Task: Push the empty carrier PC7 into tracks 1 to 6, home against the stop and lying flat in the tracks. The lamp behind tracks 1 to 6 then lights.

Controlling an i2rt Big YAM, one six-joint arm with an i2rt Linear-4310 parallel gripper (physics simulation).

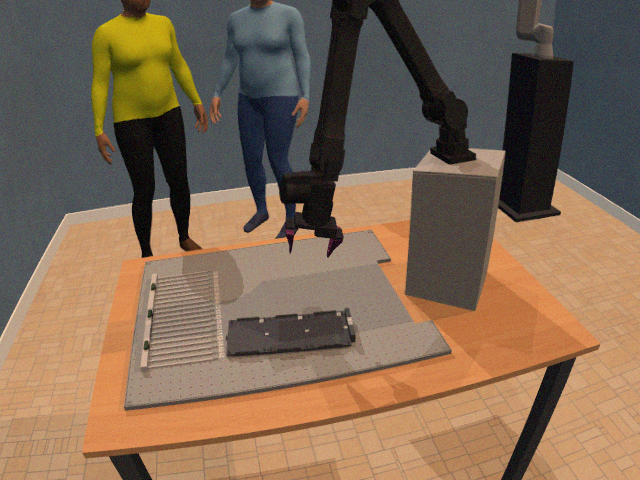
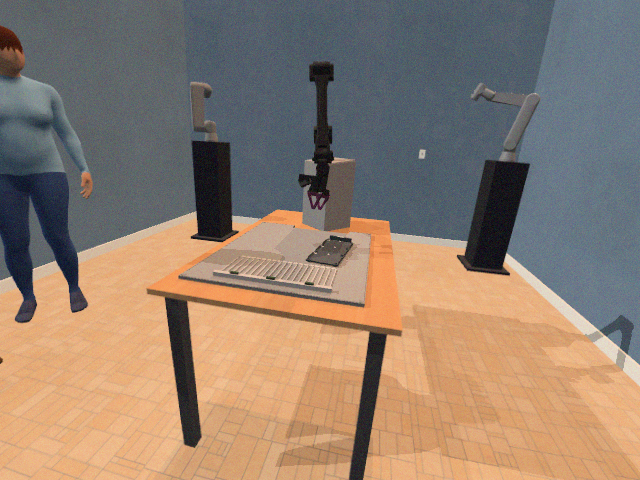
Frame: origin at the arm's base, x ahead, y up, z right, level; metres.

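Seen in the pictures: gripper, fingertip midpoint: [image 1: 308, 254] [image 2: 316, 209]; arm's base at its link origin: [image 1: 452, 156].
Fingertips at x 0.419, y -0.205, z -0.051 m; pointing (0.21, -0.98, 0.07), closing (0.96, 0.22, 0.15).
Note:
Offsets run from my fingertips to a thing's top centre. "pt": to the spot under its first point. Level surfaces: height alone.
The dark flat carrier {dx +0.082, dy -0.143, dz -0.097 m} [image 1: 289, 334] [image 2: 330, 252] lies on the grey board, with a raised bar at its end nearer the arm's pedestal. Its other end is close to the open ends of the rack of pale parallel tracks {pt dx +0.358, dy -0.172, dz +0.033 m} [image 1: 183, 320] [image 2: 279, 270], beside them and outside. The stop rail [image 1: 148, 330] [image 2: 253, 277] with three small dark green lamps runs along the tracks' far end; no lamp looks lit. Track numbers and the carrier's label are too small to read. My gripper [image 1: 310, 252] [image 2: 317, 206] is open and empty, high above the board, apart from the carrier.
The perforated grey board {dy -0.173 m} [image 1: 248, 379] [image 2: 351, 295] lies on the wooden table {dy -0.187 m} [image 1: 289, 413] [image 2: 382, 310]. The tall grey pedestal [image 1: 449, 237] [image 2: 338, 198] bearing the arm stands at the table's end. Two human figures stand beyond the table's long side. Other arms stand on black pedestals away from the table.

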